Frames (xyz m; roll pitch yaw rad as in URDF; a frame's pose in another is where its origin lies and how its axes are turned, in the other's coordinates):
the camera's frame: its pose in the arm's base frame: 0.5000 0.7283 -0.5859 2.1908 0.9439 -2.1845
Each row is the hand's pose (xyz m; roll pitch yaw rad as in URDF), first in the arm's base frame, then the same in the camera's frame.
Working: the arm's base frame: its pose in the camera's frame: 0.0437 0.8558 -0.6241 1.9508 0.4054 -1.9473

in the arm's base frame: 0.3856 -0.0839 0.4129 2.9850 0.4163 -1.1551
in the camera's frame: -0.3807 0.7405 -0.9885 -0.1332 0.8065 -0.5100
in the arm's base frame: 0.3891 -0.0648 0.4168 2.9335 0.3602 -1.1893
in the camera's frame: -0.3942 0.7355 -0.9749 -0.1339 0.8610 -0.4589
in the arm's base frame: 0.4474 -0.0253 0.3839 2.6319 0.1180 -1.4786
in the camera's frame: -0.4062 0.6619 -0.9529 0.1073 0.9969 0.1248
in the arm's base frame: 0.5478 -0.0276 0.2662 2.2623 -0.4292 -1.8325
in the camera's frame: -0.3437 0.5204 -0.9544 0.6760 0.9250 1.2953
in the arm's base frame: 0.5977 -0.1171 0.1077 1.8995 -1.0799 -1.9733
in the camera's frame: -0.1893 0.4203 -0.9964 0.8448 0.6409 2.1576
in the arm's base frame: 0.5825 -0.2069 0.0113 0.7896 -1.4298 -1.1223
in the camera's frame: -0.0630 0.4056 -1.0342 0.8062 0.4888 2.6114
